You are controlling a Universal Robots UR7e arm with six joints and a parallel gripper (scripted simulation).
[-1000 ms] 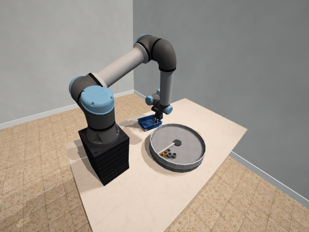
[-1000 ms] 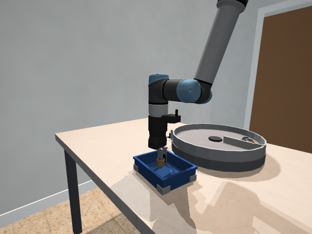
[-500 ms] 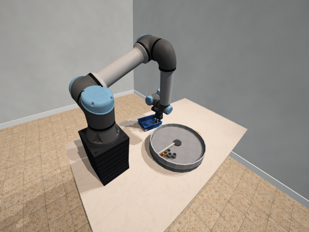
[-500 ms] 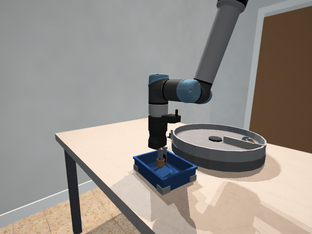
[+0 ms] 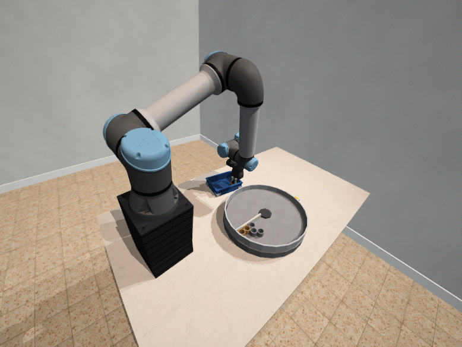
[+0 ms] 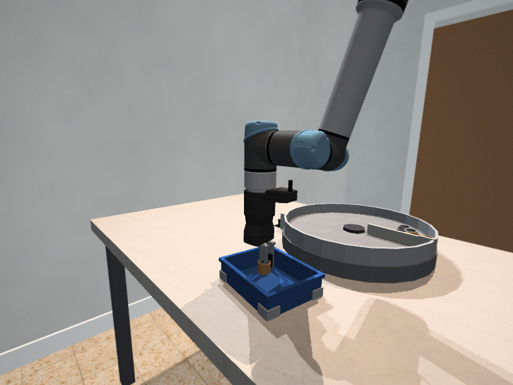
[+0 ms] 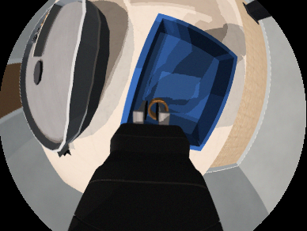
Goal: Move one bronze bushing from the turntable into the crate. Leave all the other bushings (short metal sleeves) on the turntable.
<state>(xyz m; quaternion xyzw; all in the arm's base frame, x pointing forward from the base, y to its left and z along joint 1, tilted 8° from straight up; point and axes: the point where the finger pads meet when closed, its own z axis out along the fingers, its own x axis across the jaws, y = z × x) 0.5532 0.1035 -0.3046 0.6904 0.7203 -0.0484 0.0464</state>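
My hand is 5 cm to the right of the blue crate and 4 cm past it. Round my hand: round grey turntable: 31 cm to the right, 9 cm behind, 2 cm above.
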